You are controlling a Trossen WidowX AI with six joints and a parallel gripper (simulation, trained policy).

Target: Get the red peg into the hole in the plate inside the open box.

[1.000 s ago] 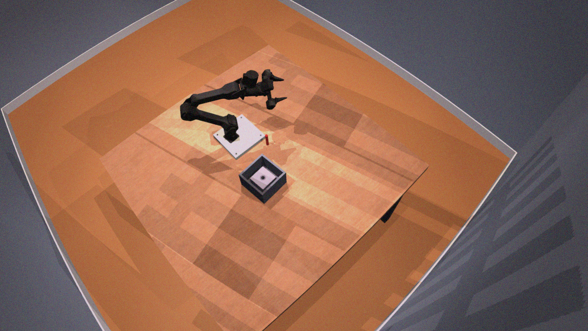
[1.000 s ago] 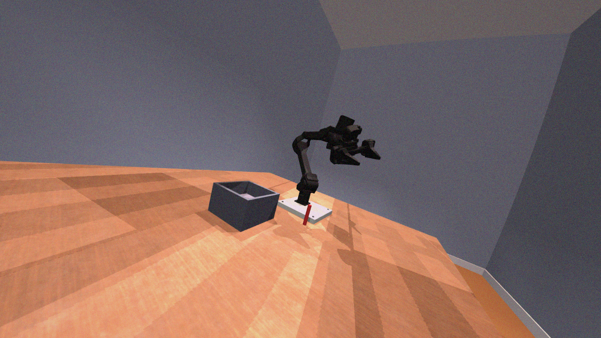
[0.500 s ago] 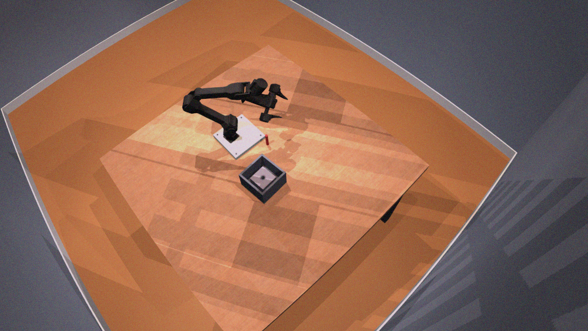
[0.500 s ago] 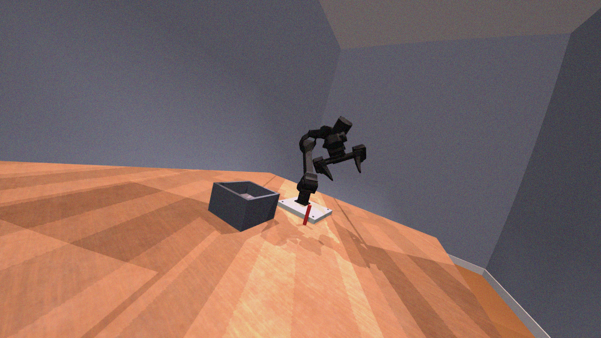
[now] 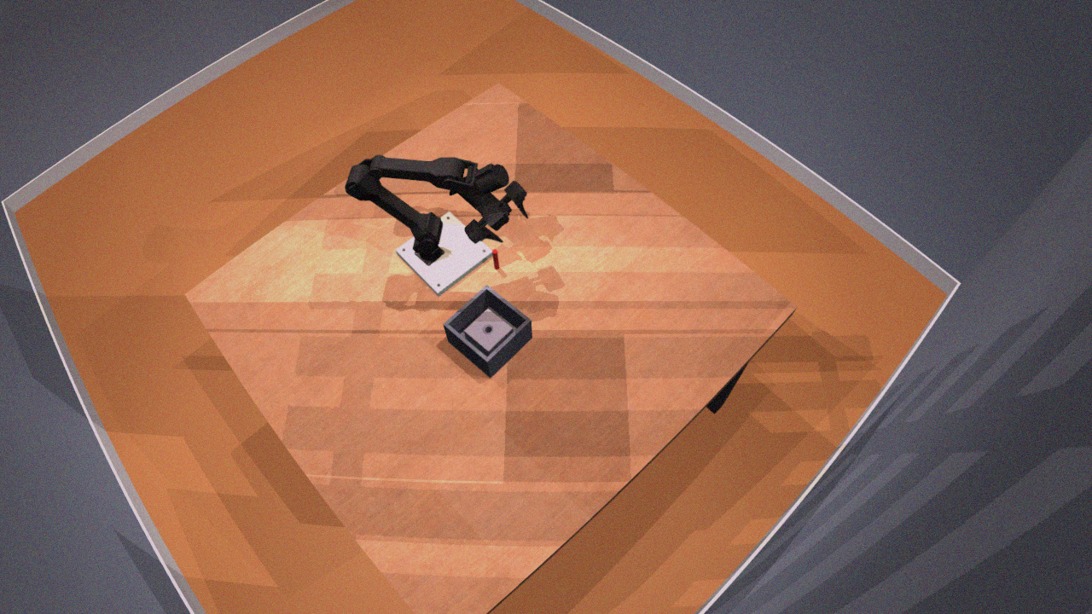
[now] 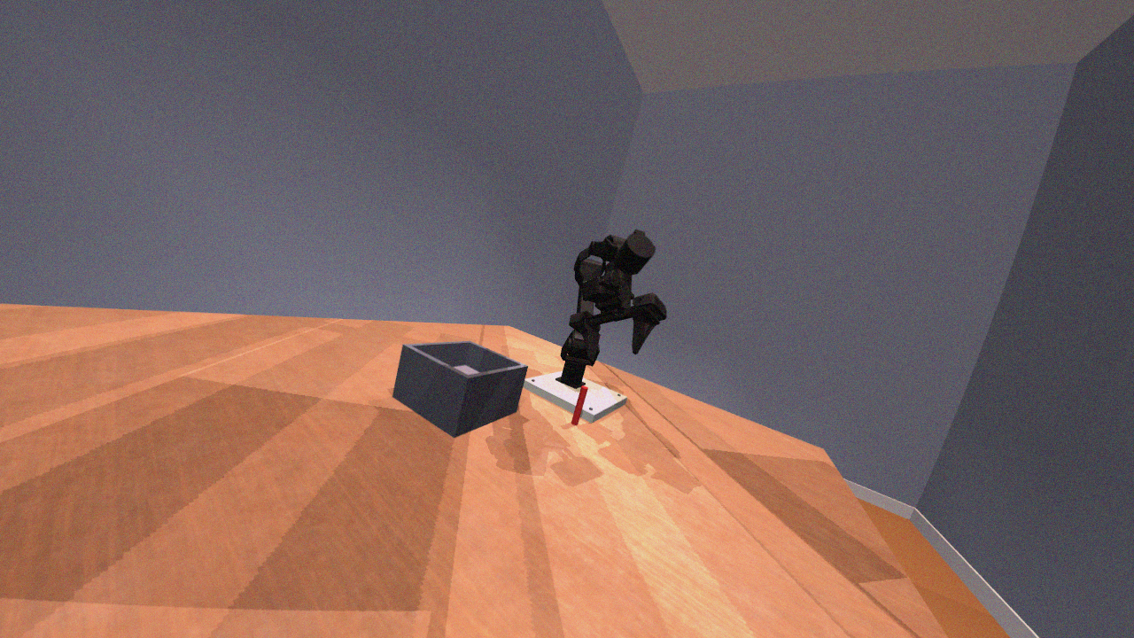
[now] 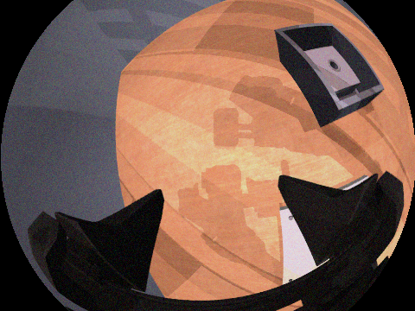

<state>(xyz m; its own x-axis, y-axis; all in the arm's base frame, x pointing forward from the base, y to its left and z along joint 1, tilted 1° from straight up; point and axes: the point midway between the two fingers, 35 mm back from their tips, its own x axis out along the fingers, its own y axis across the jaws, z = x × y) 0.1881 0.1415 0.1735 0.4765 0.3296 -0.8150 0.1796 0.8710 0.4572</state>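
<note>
Right now the red peg is 120 mm below my gripper tip, 50 mm to the right of it and 40 mm behind it. From my gripper tip the other things lie so: dark box (220 mm to the right, 140 mm below, 110 mm ahead); light grey plate (220 mm to the right, 120 mm below, 110 mm ahead).
</note>
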